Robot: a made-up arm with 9 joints. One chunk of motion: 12 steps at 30 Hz.
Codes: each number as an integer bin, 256 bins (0 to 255) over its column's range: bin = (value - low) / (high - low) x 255, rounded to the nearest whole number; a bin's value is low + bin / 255 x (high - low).
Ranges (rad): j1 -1.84..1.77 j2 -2.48..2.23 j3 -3.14..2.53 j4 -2.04..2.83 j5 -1.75..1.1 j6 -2..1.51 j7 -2.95..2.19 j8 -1.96..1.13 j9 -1.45..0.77
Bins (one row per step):
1: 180 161 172 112 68 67 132 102 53
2: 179 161 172 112 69 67 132 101 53
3: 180 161 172 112 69 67 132 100 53
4: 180 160 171 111 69 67 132 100 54
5: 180 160 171 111 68 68 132 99 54
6: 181 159 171 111 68 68 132 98 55
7: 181 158 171 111 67 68 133 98 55
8: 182 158 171 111 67 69 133 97 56
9: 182 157 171 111 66 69 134 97 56
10: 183 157 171 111 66 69 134 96 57
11: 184 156 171 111 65 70 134 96 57
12: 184 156 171 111 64 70 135 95 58
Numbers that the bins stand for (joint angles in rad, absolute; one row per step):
1: 0.7082 0.4938 0.6845 0.0990 -0.9900 -1.0778 -0.2893 -0.7240 -0.9886
2: 0.6941 0.4938 0.6845 0.0990 -0.9788 -1.0778 -0.2893 -0.7361 -0.9886
3: 0.7082 0.4938 0.6845 0.0990 -0.9788 -1.0778 -0.2893 -0.7482 -0.9886
4: 0.7082 0.4753 0.6622 0.0799 -0.9788 -1.0778 -0.2893 -0.7482 -0.9799
5: 0.7082 0.4753 0.6622 0.0799 -0.9900 -1.0640 -0.2893 -0.7604 -0.9799
6: 0.7224 0.4568 0.6622 0.0799 -0.9900 -1.0640 -0.2893 -0.7725 -0.9712
7: 0.7224 0.4384 0.6622 0.0799 -1.0012 -1.0640 -0.2691 -0.7725 -0.9712
8: 0.7365 0.4384 0.6622 0.0799 -1.0012 -1.0502 -0.2691 -0.7846 -0.9625
9: 0.7365 0.4199 0.6622 0.0799 -1.0124 -1.0502 -0.2490 -0.7846 -0.9625
10: 0.7507 0.4199 0.6622 0.0799 -1.0124 -1.0502 -0.2490 -0.7967 -0.9538
11: 0.7649 0.4014 0.6622 0.0799 -1.0235 -1.0365 -0.2490 -0.7967 -0.9538
12: 0.7649 0.4014 0.6622 0.0799 -1.0347 -1.0365 -0.2288 -0.8088 -0.9451

